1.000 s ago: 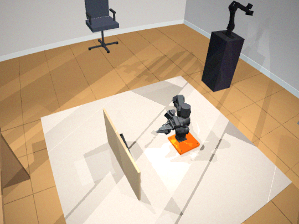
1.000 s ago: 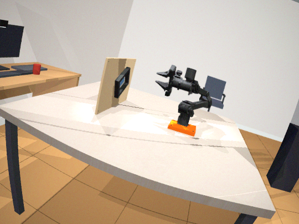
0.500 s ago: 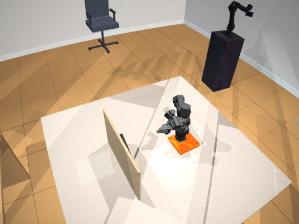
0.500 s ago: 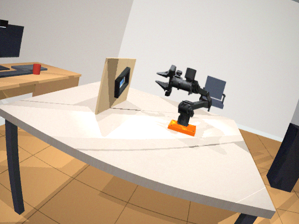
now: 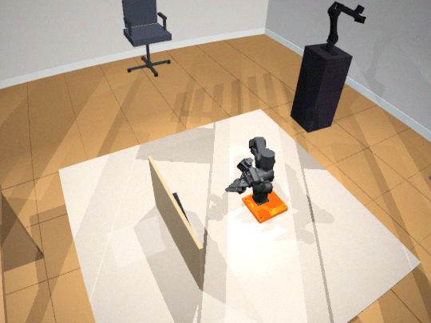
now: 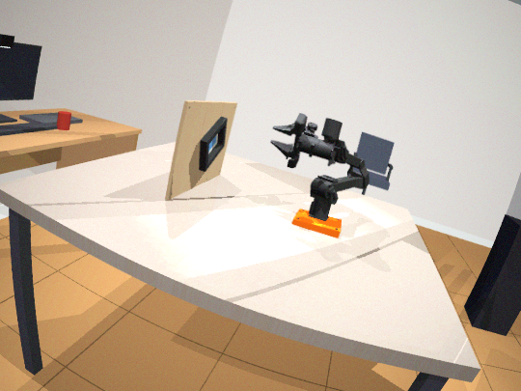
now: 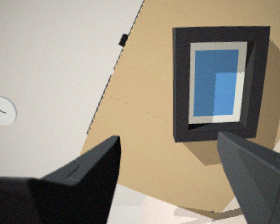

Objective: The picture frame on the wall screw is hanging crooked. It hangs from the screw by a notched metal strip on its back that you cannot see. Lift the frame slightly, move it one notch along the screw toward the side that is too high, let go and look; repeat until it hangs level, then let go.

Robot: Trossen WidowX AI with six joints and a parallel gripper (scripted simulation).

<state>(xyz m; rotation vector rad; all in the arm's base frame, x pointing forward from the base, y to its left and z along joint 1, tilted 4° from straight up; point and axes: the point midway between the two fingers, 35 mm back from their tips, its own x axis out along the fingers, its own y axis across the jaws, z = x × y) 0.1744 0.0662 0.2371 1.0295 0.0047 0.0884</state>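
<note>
The picture frame lies 21 cm ahead of my gripper tip, 9 cm below it and 1 cm to the right of it. From my gripper tip the other things lie so: wall board 22 cm ahead, 10 cm below.
</note>
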